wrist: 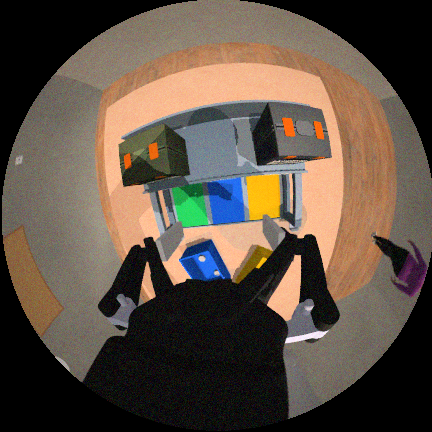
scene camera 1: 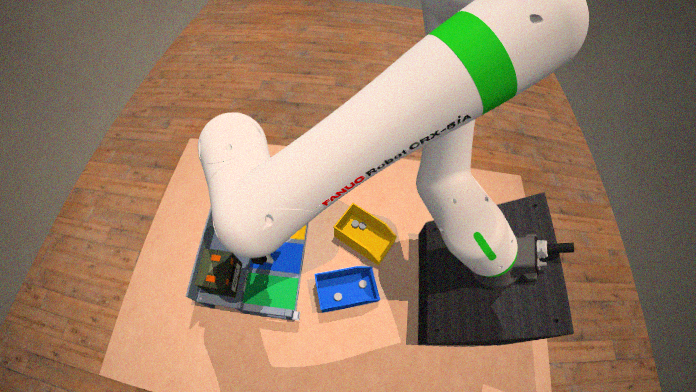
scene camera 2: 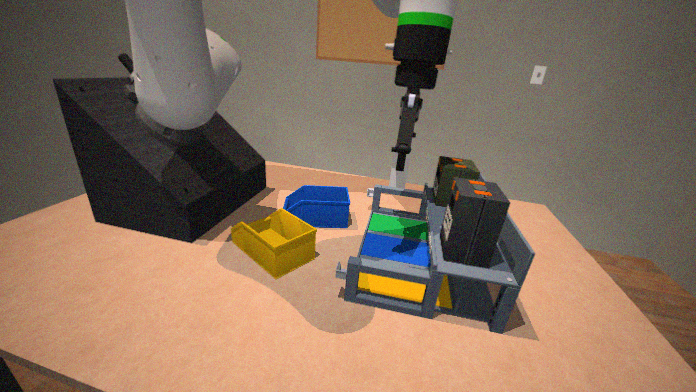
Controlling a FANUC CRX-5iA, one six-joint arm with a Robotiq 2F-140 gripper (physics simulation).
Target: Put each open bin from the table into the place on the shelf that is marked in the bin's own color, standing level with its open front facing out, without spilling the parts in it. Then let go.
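Observation:
A yellow open bin stands skewed on the table, with two pale round parts inside. A blue open bin stands beside it, also with two pale round parts. The grey shelf has bare green, blue and yellow places. My gripper is open and empty, above the shelf's front side; scene camera 1 mostly hides it behind the arm.
An olive box and a dark grey box stand on the shelf's rear deck, rising above the marked places. The black robot base is on the bins' other side. A person shows in the wrist view.

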